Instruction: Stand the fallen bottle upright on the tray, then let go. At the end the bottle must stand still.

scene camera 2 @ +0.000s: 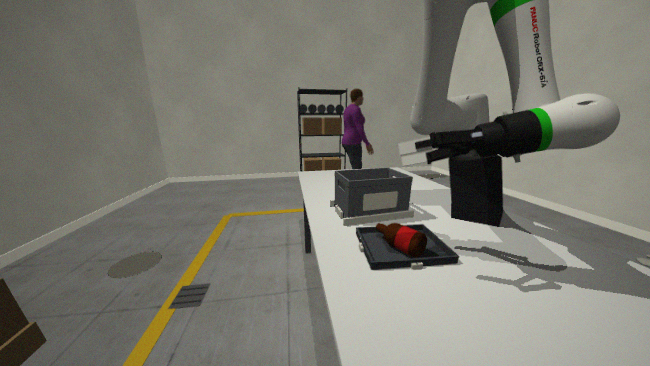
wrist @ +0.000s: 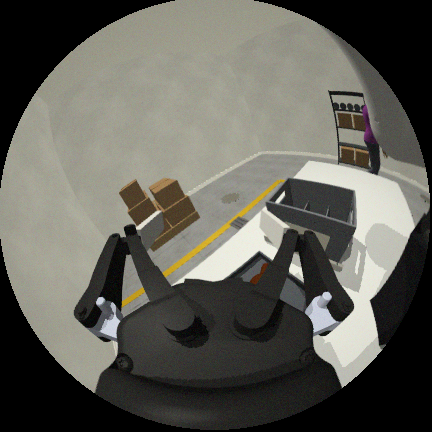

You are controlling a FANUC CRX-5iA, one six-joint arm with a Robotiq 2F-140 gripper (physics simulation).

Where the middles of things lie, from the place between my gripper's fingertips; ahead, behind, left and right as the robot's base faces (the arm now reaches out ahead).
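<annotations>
Brown bottle (scene camera 2: 412, 242): my hand 2 cm to the left of it, 5 cm past it, 25 cm above it.
</annotations>
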